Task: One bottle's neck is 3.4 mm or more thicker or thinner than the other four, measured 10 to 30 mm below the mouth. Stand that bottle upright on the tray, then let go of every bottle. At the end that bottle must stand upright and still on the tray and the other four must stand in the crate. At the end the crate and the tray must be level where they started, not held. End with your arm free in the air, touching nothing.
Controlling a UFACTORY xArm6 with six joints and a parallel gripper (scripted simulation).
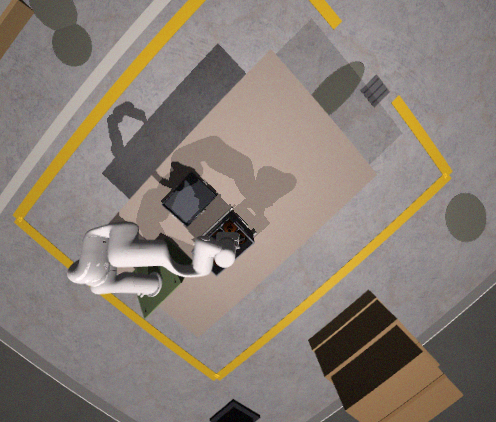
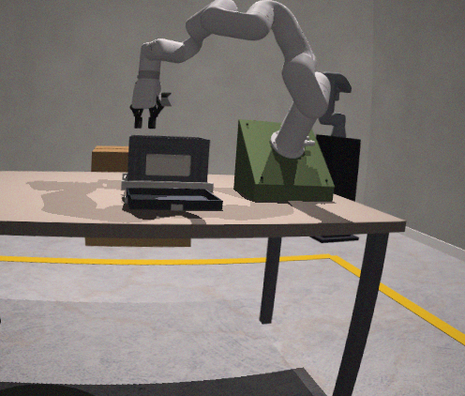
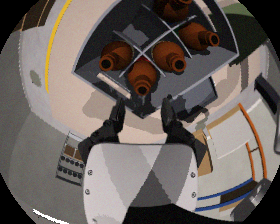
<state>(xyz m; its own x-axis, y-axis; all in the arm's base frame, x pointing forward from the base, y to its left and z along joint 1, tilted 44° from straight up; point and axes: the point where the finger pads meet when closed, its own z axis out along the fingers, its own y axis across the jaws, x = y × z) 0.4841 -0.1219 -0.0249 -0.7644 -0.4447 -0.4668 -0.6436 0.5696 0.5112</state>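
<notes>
Now: the dark crate 90 mm behind my hand, 30 mm to the right of it and 140 mm below it. Also, from my hand: glass bottle (180 mm behind, 70 mm to the right, 130 mm below); then flat dark tray (50 mm behind, 260 mm to the left, 210 mm below).
</notes>
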